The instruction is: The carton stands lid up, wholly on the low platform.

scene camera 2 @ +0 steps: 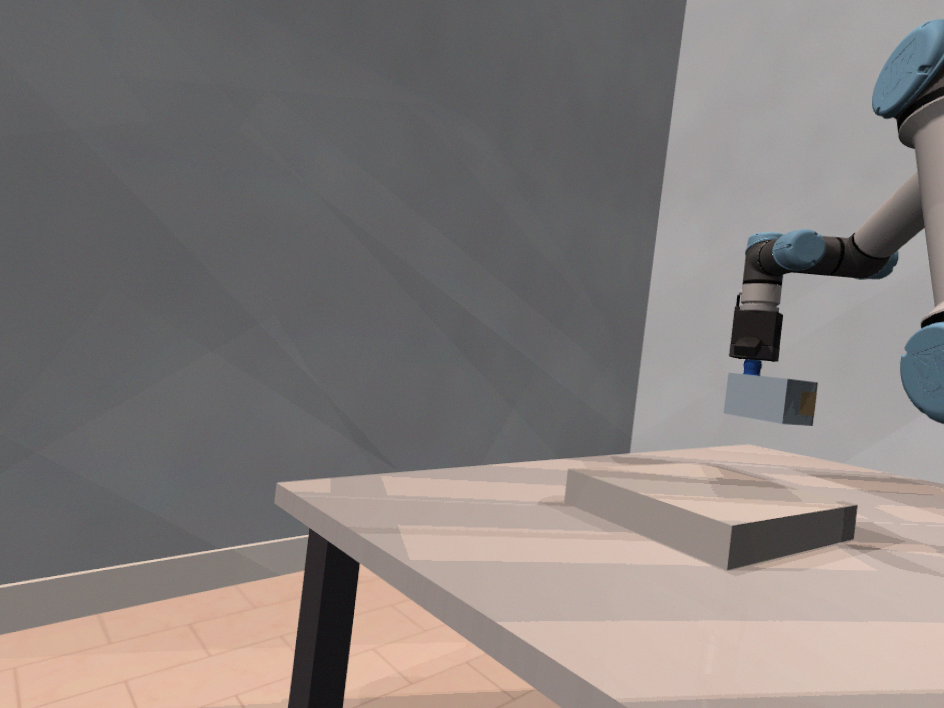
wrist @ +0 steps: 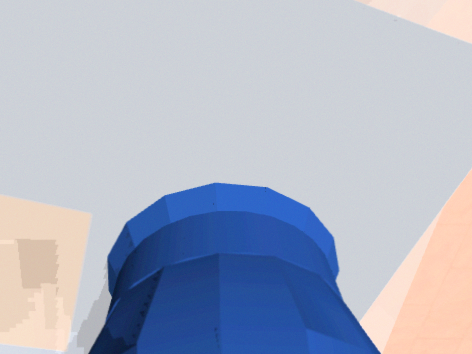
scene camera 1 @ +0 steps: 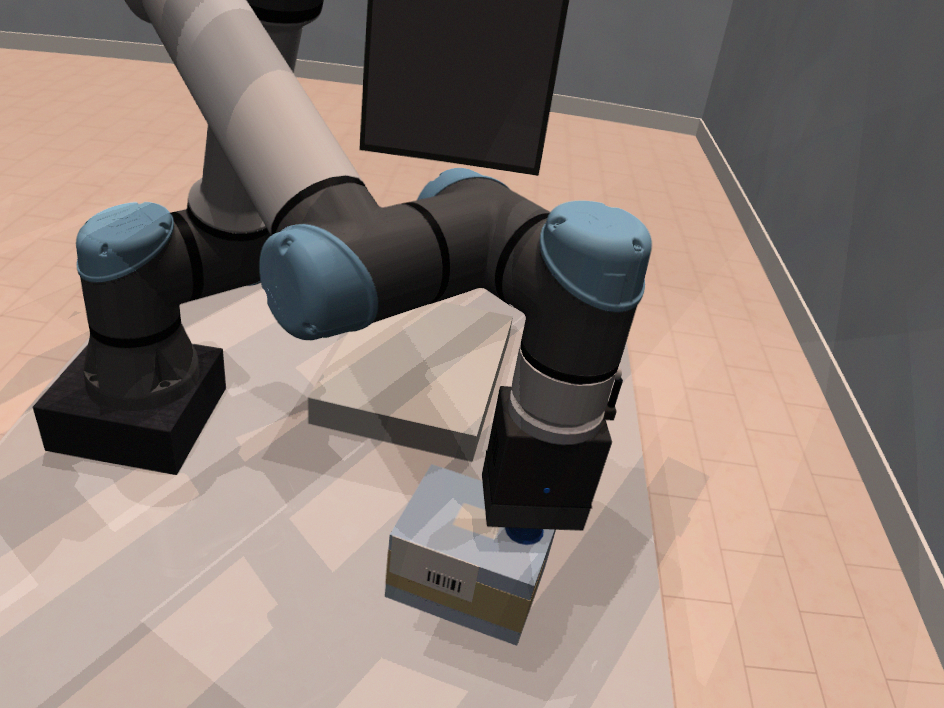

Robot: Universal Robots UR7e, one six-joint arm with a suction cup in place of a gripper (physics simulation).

Scene:
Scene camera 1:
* carton: 442, 559, held by my suction cup
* low platform: 423, 379, on the table

